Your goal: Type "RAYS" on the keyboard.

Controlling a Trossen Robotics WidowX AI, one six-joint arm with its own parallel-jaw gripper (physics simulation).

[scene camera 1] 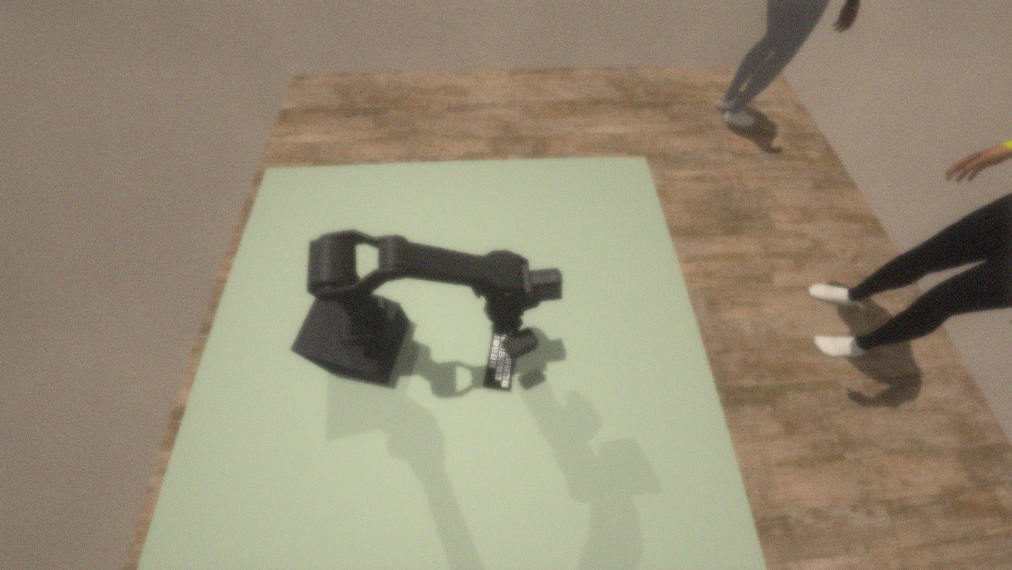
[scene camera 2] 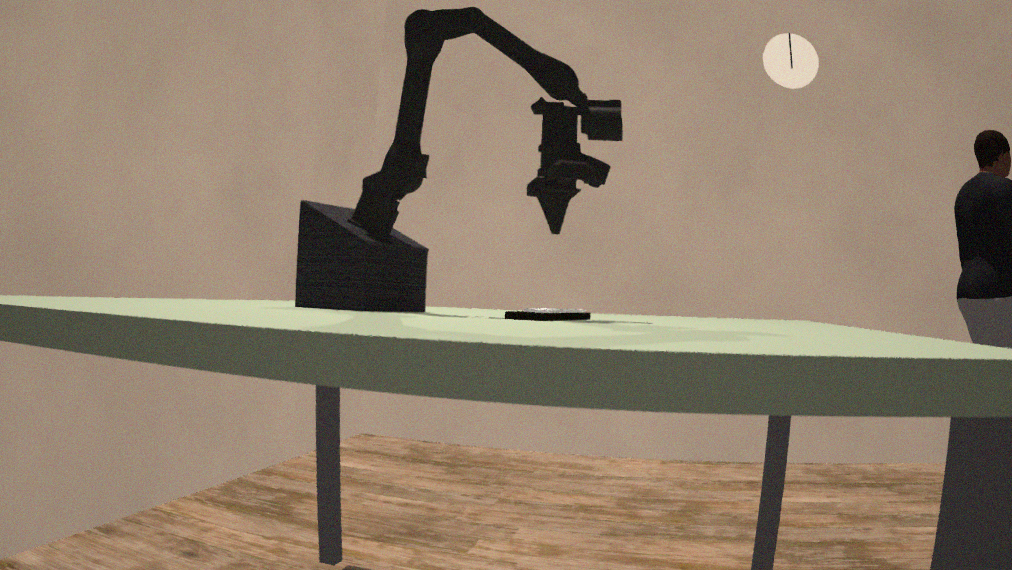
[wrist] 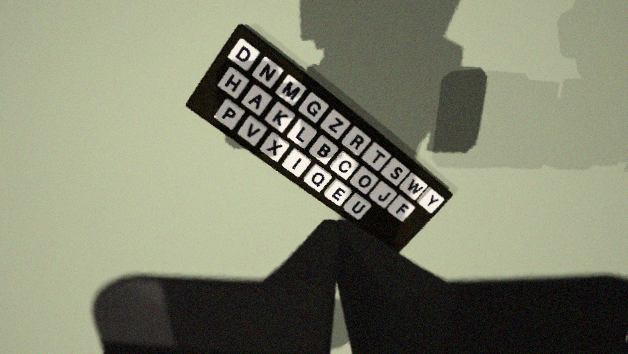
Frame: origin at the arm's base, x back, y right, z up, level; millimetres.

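Seen in the pictures: gripper, between the fingertips: [scene camera 1: 502, 328] [scene camera 2: 555, 234] [wrist: 334, 232]; arm's base, origin of its link: [scene camera 1: 354, 329] [scene camera 2: 368, 227].
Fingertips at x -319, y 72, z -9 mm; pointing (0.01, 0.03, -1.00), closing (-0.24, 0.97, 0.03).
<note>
Pixels of each thing's top centre, then the offset from my fingertips to it.
- small black keyboard, centre of its top: [wrist: 329, 154] [scene camera 2: 551, 308] [scene camera 1: 502, 348] dx +3, dy +10, dz -117 mm
- R key, centre of its top: [wrist: 356, 141] dx -11, dy +25, dz -117 mm
- S key, centre of its top: [wrist: 396, 172] dx +3, dy +60, dz -117 mm
- Y key, centre of its top: [wrist: 431, 201] dx +17, dy +94, dz -117 mm
- U key, centre of its top: [wrist: 357, 207] dx +36, dy +41, dz -117 mm
A small black keyboard [scene camera 1: 499, 376] [scene camera 2: 547, 315] [wrist: 295, 135] with light letter keys lies flat on the pale green table. In the wrist view it runs slanted from upper left to lower right. The R key [wrist: 356, 141], S key [wrist: 395, 172] and Y key [wrist: 431, 201] are in its top row, and the A key [wrist: 256, 100] is in the middle row. My gripper [scene camera 2: 555, 232] [wrist: 334, 232] is shut and empty, points down and hangs well above the keyboard. In the wrist view its tips overlap the keyboard's lower edge near the U key [wrist: 357, 207]. In scene camera 1 the arm hides part of the keyboard.
The table [scene camera 1: 297, 495] [scene camera 2: 177, 339] carries the arm's dark base block [scene camera 1: 339, 346] [scene camera 2: 361, 272] beside the keyboard. Arm shadows fall across the table and near the keyboard. People stand beyond the table, one at the right edge [scene camera 2: 984, 233]. A round clock [scene camera 2: 790, 60] hangs on the wall.
</note>
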